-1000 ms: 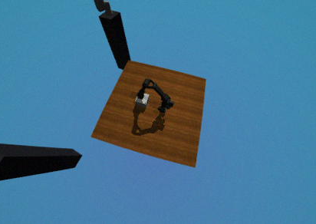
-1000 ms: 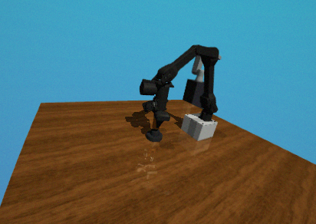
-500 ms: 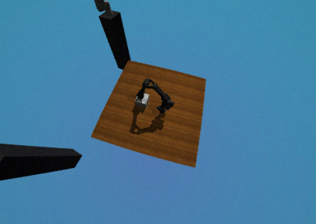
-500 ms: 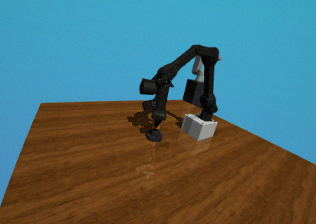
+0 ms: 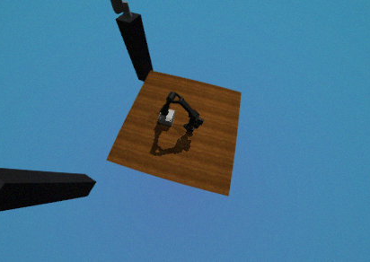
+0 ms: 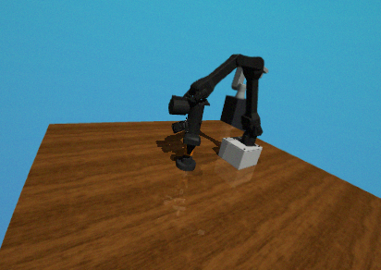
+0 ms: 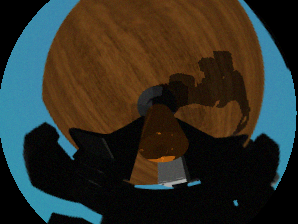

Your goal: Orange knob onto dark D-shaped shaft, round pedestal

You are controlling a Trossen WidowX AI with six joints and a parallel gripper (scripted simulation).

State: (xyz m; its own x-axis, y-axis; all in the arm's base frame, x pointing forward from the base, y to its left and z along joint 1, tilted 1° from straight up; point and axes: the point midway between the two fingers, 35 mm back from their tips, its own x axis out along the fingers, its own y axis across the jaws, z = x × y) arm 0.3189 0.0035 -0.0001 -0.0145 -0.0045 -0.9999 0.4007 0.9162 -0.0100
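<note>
Now: gripper tip 2 cm below the orange knob. From my gripper tip the other things lie so: round dark pedestal (4 cm below).
</note>
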